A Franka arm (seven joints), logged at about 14 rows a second.
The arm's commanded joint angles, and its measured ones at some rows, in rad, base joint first. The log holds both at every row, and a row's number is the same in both.
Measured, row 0:
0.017 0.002 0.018 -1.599 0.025 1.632 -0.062
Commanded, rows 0 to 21:
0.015 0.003 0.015 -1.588 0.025 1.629 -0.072
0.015 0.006 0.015 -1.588 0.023 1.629 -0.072
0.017 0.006 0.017 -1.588 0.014 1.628 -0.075
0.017 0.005 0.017 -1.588 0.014 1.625 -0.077
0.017 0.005 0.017 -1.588 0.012 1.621 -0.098
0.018 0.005 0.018 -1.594 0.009 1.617 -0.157
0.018 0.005 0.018 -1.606 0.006 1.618 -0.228
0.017 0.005 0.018 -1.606 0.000 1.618 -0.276
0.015 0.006 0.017 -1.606 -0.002 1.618 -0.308
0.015 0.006 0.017 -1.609 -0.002 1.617 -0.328
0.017 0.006 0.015 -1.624 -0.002 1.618 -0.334
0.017 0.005 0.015 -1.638 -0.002 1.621 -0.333
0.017 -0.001 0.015 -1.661 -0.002 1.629 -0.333
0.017 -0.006 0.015 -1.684 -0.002 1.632 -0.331
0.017 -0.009 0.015 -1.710 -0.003 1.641 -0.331
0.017 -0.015 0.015 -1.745 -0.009 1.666 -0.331
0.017 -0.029 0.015 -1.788 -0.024 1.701 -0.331
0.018 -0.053 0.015 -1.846 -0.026 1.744 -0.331
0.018 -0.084 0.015 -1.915 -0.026 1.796 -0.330
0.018 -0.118 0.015 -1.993 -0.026 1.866 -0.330
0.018 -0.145 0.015 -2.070 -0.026 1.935 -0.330
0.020 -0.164 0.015 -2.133 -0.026 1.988 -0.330
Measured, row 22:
0.016 -0.039 0.017 -1.899 -0.011 1.828 -0.319
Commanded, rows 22 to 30:
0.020 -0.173 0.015 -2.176 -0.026 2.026 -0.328
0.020 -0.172 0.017 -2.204 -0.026 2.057 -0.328
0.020 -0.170 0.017 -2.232 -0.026 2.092 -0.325
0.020 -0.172 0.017 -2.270 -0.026 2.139 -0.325
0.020 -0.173 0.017 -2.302 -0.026 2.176 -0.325
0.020 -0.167 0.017 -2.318 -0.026 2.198 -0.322
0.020 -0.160 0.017 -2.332 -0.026 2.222 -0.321
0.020 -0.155 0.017 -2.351 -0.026 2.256 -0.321
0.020 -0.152 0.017 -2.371 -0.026 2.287 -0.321
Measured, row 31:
0.017 -0.133 0.018 -2.300 -0.013 2.198 -0.319
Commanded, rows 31 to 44:
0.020 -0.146 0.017 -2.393 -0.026 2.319 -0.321
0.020 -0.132 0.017 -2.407 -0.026 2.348 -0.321
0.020 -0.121 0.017 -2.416 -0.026 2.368 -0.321
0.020 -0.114 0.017 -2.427 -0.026 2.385 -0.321
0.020 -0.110 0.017 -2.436 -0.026 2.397 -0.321
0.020 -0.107 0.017 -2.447 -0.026 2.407 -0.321
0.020 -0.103 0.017 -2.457 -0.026 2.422 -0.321
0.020 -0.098 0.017 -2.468 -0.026 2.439 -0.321
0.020 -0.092 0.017 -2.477 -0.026 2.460 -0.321
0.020 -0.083 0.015 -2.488 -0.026 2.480 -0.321
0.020 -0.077 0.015 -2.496 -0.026 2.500 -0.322
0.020 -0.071 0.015 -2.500 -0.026 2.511 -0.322
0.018 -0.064 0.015 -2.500 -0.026 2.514 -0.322
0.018 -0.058 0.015 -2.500 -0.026 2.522 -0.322
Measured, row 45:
0.017 -0.072 0.018 -2.487 -0.013 2.478 -0.319
